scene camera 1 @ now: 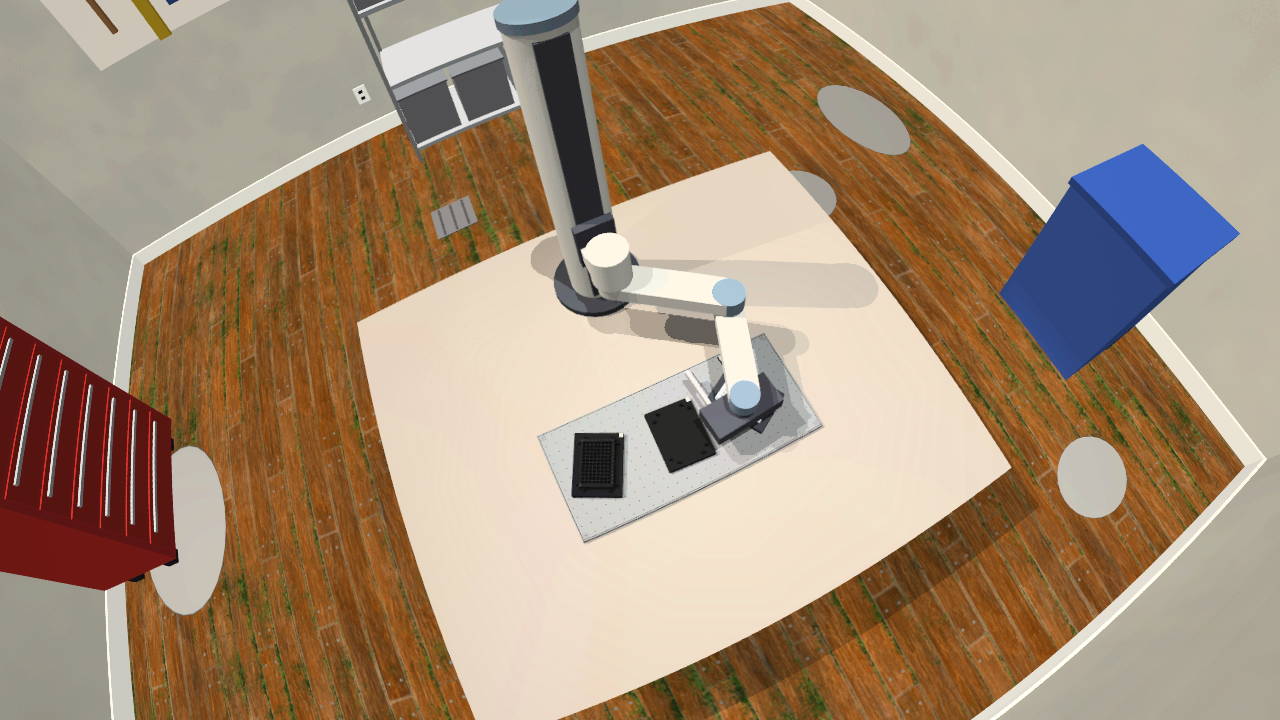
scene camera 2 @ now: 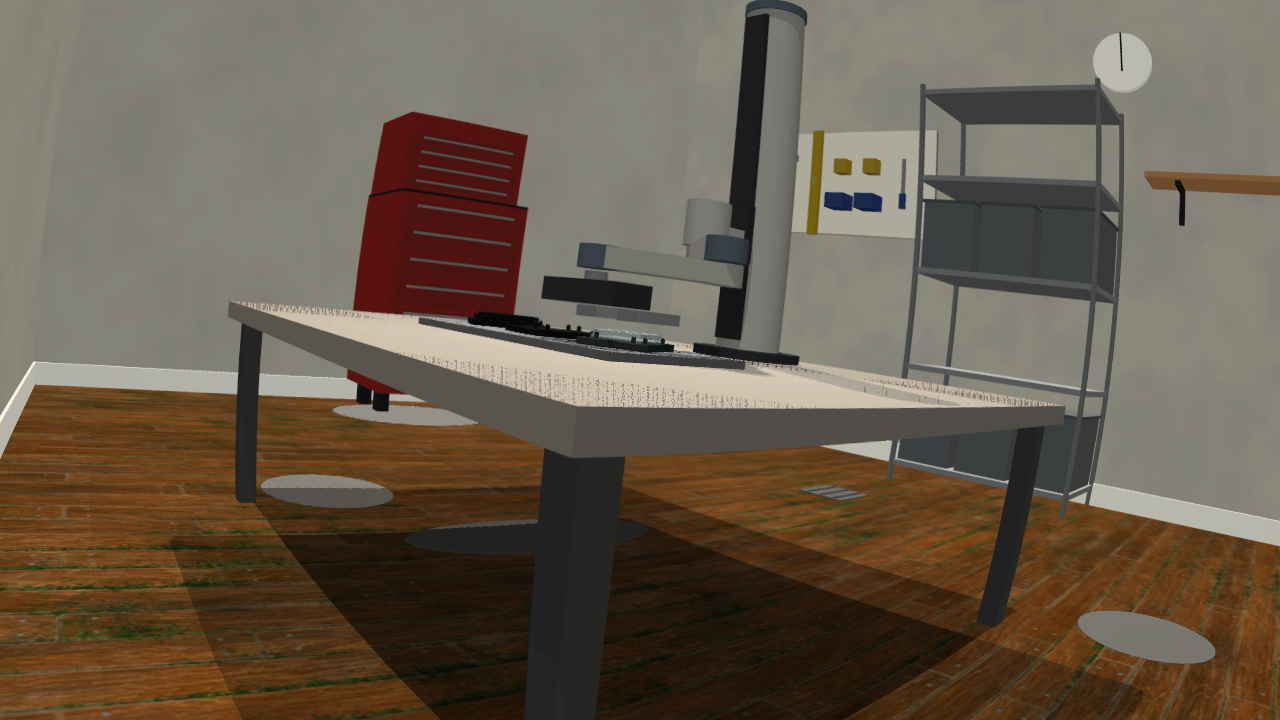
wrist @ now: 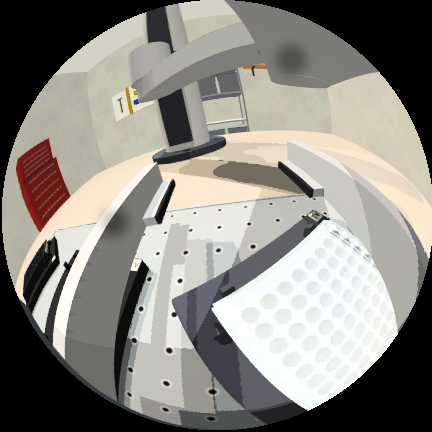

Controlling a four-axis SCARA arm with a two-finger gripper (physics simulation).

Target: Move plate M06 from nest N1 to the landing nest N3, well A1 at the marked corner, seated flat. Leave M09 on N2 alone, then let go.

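Observation:
A white multi-well plate (scene camera 2: 622, 336) (wrist: 320, 310) sits on a dark nest (wrist: 250, 265), low right of the fingers in the wrist view. A black plate (scene camera 1: 597, 461) (scene camera 2: 503, 317) sits on the far-left nest. The middle nest (scene camera 1: 680, 436) (wrist: 131, 320) is bare. My gripper (scene camera 1: 741, 413) (scene camera 2: 628, 314) (wrist: 224, 159) hangs above the white plate, clear of it. Its fingers are drawn in to a narrower gap, with nothing between them. The arm hides the white plate in the first scene view. Plate names and nest numbers are too small to read; flat seating is unclear.
The nests stand on a perforated metal board (scene camera 1: 640, 488) (wrist: 235, 240) on the cream table (scene camera 1: 501, 591). The arm's column (scene camera 1: 559, 152) (scene camera 2: 774, 179) stands behind the board. A red tool cabinet (scene camera 1: 80, 456) (scene camera 2: 443, 241) and a blue box (scene camera 1: 1092, 259) stand off the table.

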